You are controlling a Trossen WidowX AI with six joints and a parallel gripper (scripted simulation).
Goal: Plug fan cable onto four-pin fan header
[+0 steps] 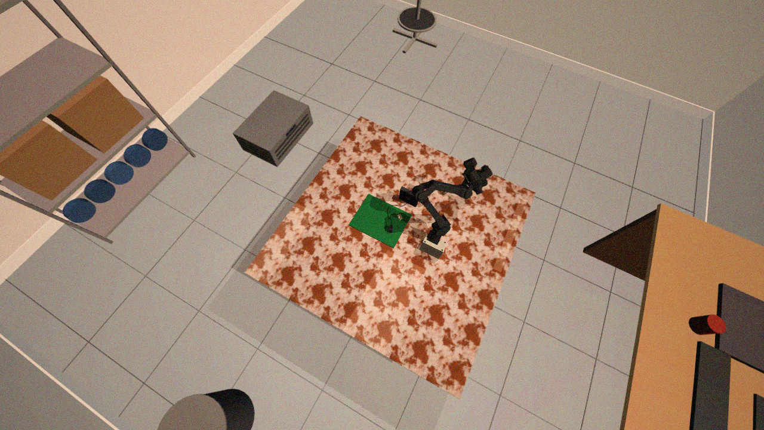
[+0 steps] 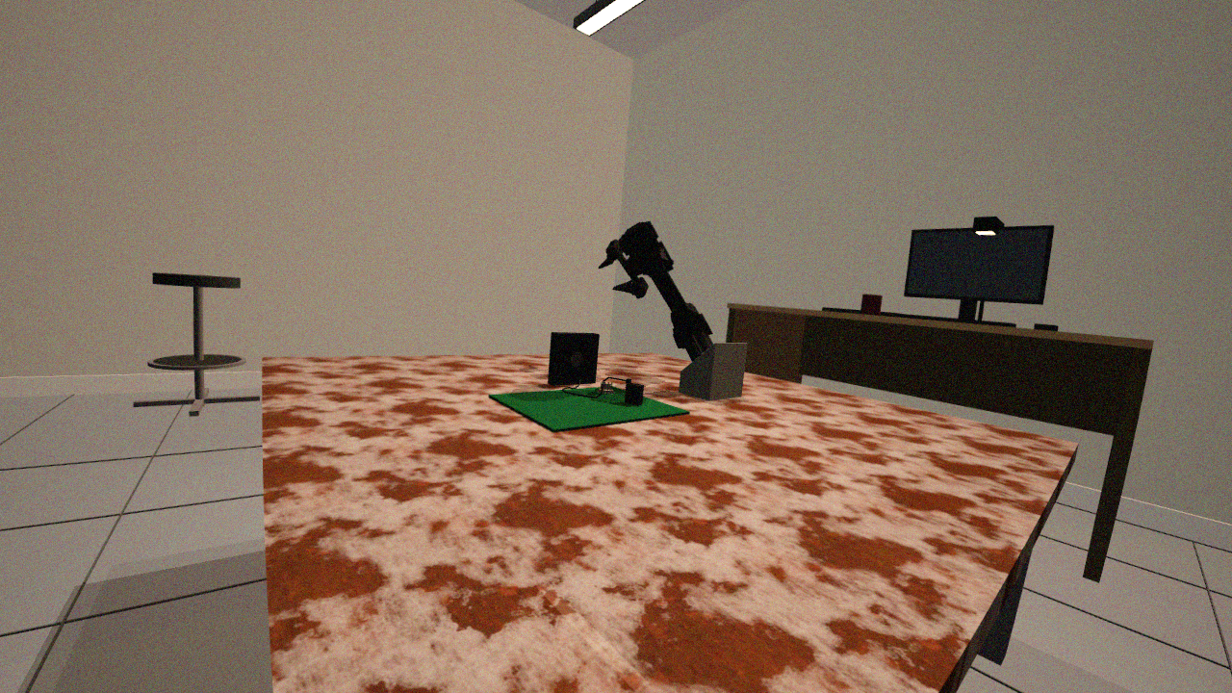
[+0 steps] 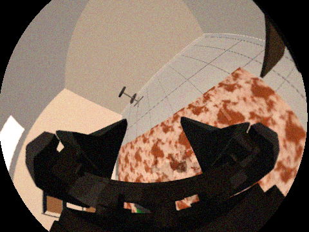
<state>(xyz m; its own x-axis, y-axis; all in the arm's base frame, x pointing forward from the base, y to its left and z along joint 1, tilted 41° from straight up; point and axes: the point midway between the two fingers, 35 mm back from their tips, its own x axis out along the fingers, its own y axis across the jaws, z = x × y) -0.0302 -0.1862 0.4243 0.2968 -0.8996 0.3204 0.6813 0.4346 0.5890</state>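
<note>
The black plug is 260 mm ahead of my gripper tip, 490 mm to the left of it and 240 mm below it. Also, from my gripper tip: green board: 350 mm ahead, 460 mm to the left, 280 mm below; white four-pin header: 260 mm ahead, 380 mm to the left, 270 mm below; black fan: 260 mm ahead, 270 mm to the left, 210 mm below.
</note>
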